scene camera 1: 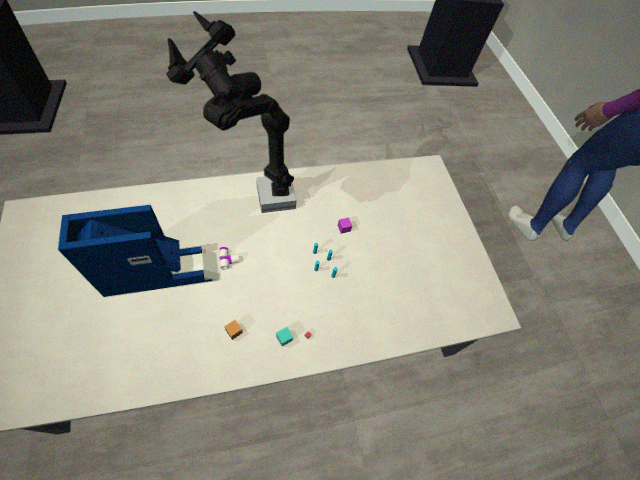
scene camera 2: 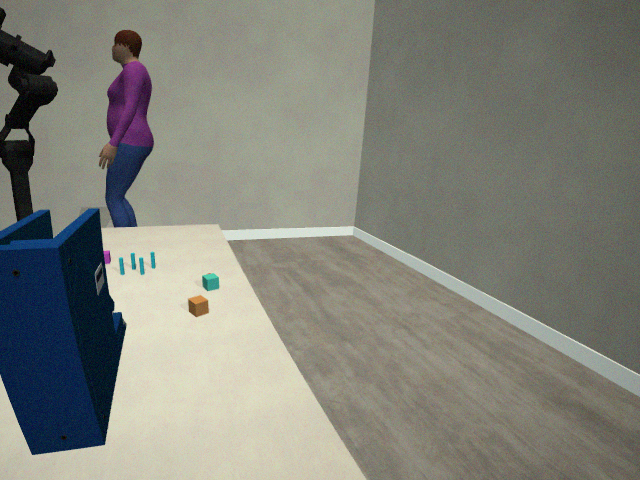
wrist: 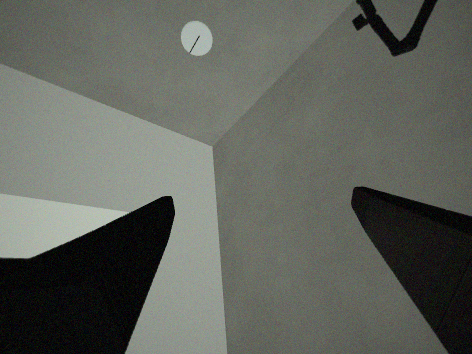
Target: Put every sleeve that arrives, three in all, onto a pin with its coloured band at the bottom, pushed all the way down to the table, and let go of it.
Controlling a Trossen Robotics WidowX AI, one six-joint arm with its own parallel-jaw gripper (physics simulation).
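White sleeves with magenta bands lie close together on the table, just past the pale lip of the blue chute in the first scene view; their exact number is hard to tell. Several thin teal pins stand upright in a group on the table, to the right of the sleeves in that view. The pins are bare. My gripper is open and empty, raised high above and behind the table, far from sleeves and pins. Its fingers point upward, with wall and ceiling behind them in the wrist view. The sleeves do not show in the second scene view.
The tall blue chute stands left of the sleeves. A magenta cube lies behind the pins. An orange cube, a teal cube and a small red cube lie towards the front. A person stands beyond the table.
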